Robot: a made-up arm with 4 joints. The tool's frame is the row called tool. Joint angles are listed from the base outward. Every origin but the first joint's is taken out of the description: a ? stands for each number. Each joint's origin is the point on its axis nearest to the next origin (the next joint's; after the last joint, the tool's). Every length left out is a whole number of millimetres.
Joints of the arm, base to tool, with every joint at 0 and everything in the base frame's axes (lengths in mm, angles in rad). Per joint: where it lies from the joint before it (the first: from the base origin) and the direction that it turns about. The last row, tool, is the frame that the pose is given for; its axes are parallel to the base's.
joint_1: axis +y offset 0 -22 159
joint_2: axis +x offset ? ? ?
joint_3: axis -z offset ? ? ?
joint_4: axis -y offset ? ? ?
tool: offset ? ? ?
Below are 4 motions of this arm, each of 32 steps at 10 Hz.
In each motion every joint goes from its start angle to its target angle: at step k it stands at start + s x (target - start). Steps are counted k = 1, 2, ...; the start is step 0. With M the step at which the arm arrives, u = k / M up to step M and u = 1 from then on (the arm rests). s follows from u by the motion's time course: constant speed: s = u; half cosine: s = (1 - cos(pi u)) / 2; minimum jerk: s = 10 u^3 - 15 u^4 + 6 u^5.
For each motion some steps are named. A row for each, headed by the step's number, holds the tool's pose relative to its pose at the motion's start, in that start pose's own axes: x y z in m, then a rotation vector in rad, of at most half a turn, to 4 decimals.
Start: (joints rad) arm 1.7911 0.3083 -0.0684 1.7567
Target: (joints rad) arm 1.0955 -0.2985 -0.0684 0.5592
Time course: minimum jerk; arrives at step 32
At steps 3, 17, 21, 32:
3: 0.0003 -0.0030 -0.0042 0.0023 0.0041 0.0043
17: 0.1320 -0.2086 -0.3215 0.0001 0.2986 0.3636
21: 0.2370 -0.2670 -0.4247 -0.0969 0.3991 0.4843
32: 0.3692 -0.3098 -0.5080 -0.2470 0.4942 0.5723

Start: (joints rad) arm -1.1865 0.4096 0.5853 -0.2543
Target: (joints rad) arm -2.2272 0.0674 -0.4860 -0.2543
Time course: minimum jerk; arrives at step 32
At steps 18, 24, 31, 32:
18: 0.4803 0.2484 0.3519 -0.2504 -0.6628 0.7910
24: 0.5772 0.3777 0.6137 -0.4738 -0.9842 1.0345
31: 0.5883 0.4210 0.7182 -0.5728 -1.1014 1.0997
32: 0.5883 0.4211 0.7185 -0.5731 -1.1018 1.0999

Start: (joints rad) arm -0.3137 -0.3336 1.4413 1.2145
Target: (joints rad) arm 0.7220 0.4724 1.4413 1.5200
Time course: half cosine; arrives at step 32
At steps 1, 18, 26, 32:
1: -0.0008 -0.0022 0.0013 0.0000 0.0015 0.0022
18: 0.0527 -0.5678 0.3694 -0.0893 0.3647 0.5486
26: 0.2800 -0.7977 0.5730 -0.2173 0.5383 0.8312
32: 0.3568 -0.8391 0.6244 -0.2605 0.5798 0.9044

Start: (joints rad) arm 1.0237 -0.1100 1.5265 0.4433
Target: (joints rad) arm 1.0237 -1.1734 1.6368 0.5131
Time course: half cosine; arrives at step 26
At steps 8, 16, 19, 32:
8: 0.1453 -0.0056 -0.0327 -0.0170 -0.2446 -0.0181
16: 0.4592 -0.0155 0.0109 -0.0367 -0.7676 -0.0617
19: 0.5551 -0.0178 0.0589 -0.0379 -0.9426 -0.0773
32: 0.6494 -0.0197 0.1285 -0.0359 -1.1336 -0.0944

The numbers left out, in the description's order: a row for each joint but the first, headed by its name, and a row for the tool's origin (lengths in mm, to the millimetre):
joint_2: 59 0 -347
joint_3: 0 -110 -566
joint_4: 46 -68 0
tool: -111 0 -38

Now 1 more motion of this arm.
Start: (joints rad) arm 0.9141 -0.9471 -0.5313 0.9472
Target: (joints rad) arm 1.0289 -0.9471 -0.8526 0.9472
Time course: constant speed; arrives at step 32
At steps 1, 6, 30, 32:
1: -0.0008 0.0015 0.0007 0.0111 0.0018 0.0067
6: -0.0048 0.0091 0.0045 0.0670 0.0106 0.0399
30: -0.0247 0.0472 0.0254 0.3386 0.0491 0.1945
32: -0.0265 0.0505 0.0274 0.3615 0.0520 0.2070

